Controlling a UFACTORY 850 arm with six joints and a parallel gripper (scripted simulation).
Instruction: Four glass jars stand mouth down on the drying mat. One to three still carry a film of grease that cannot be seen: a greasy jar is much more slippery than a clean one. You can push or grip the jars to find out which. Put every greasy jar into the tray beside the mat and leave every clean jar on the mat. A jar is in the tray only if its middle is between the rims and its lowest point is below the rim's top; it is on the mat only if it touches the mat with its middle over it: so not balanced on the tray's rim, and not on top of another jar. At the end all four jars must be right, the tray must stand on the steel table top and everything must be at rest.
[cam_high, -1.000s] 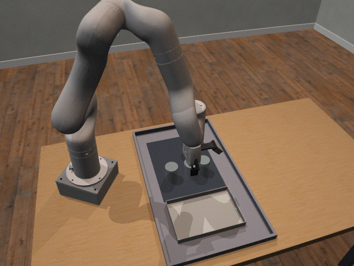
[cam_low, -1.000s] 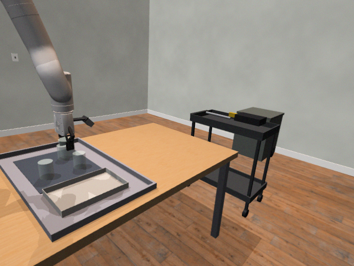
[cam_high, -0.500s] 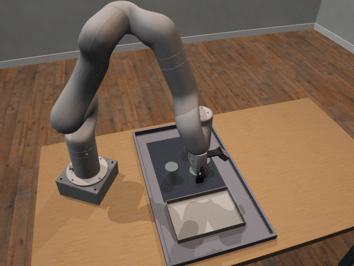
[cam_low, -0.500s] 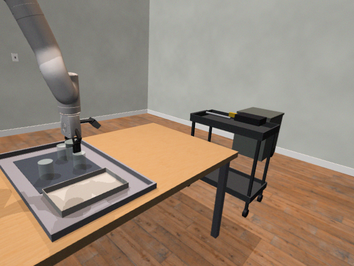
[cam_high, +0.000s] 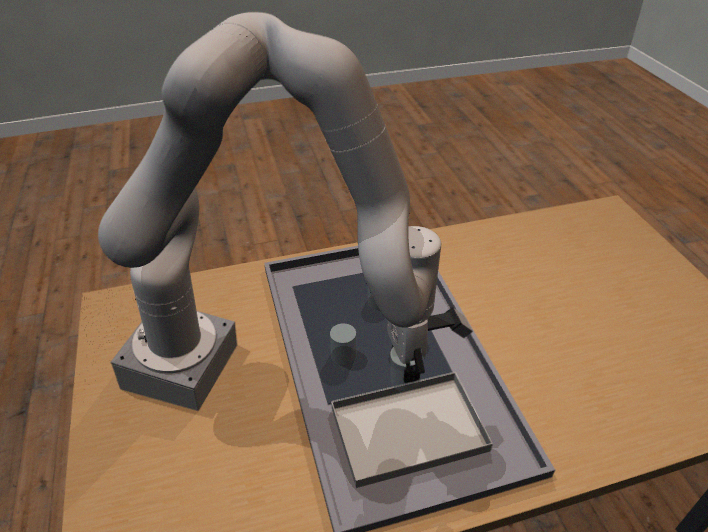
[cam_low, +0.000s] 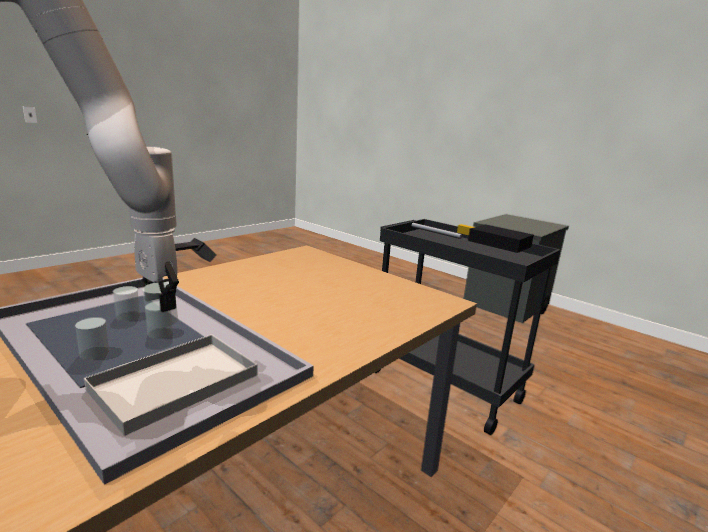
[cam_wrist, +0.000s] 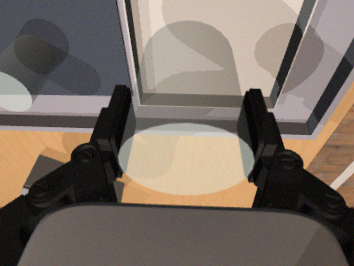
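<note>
Right now the pale tray is 19 cm below my hand, 3 cm to the right of it and 1 cm ahead of it. Also, from my hand: dark drying mat (29 cm to the left, 20 cm below, 3 cm behind); then rimmed steel table top (20 cm below, 18 cm to the left).
</note>
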